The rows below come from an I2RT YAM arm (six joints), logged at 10 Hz.
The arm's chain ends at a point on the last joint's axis. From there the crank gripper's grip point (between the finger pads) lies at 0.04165 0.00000 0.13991 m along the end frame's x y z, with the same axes.
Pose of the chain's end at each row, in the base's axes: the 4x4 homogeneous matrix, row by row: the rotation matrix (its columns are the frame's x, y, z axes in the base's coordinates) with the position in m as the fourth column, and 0 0 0 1 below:
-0.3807 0.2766 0.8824 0.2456; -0.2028 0.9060 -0.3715 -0.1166; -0.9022 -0.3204 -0.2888 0.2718; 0 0 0 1
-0.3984 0.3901 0.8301 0.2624; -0.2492 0.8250 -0.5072 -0.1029; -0.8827 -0.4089 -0.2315 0.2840; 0 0 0 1
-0.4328 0.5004 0.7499 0.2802; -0.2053 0.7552 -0.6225 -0.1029; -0.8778 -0.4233 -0.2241 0.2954; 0 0 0 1
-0.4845 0.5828 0.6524 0.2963; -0.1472 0.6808 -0.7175 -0.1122; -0.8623 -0.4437 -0.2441 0.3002; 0 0 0 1
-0.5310 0.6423 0.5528 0.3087; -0.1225 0.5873 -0.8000 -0.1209; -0.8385 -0.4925 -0.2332 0.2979; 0 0 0 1
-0.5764 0.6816 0.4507 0.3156; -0.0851 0.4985 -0.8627 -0.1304; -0.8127 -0.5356 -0.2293 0.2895; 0 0 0 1
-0.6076 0.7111 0.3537 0.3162; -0.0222 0.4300 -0.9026 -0.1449; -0.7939 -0.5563 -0.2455 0.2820; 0 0 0 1
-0.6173 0.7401 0.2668 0.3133; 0.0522 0.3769 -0.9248 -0.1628; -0.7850 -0.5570 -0.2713 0.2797; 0 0 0 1
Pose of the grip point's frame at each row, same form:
-0.3807 0.2766 0.8824 0.3532; -0.2028 0.9060 -0.3715 -0.1770; -0.9022 -0.3204 -0.2888 0.1938; 0 0 0 1
-0.3984 0.3901 0.8301 0.3619; -0.2492 0.8250 -0.5072 -0.1842; -0.8827 -0.4089 -0.2315 0.2148; 0 0 0 1
-0.4328 0.5004 0.7499 0.3671; -0.2053 0.7552 -0.6225 -0.1985; -0.8778 -0.4233 -0.2241 0.2275; 0 0 0 1
-0.4845 0.5828 0.6524 0.3674; -0.1472 0.6808 -0.7175 -0.2187; -0.8623 -0.4437 -0.2441 0.2301; 0 0 0 1
-0.5310 0.6423 0.5528 0.3639; -0.1225 0.5873 -0.8000 -0.2379; -0.8385 -0.4925 -0.2332 0.2303; 0 0 0 1
-0.5764 0.6816 0.4507 0.3547; -0.0851 0.4985 -0.8627 -0.2546; -0.8127 -0.5356 -0.2293 0.2236; 0 0 0 1
-0.6076 0.7111 0.3537 0.3404; -0.0222 0.4300 -0.9026 -0.2721; -0.7939 -0.5563 -0.2455 0.2146; 0 0 0 1
-0.6173 0.7401 0.2668 0.3249; 0.0522 0.3769 -0.9248 -0.2900; -0.7850 -0.5570 -0.2713 0.2090; 0 0 0 1

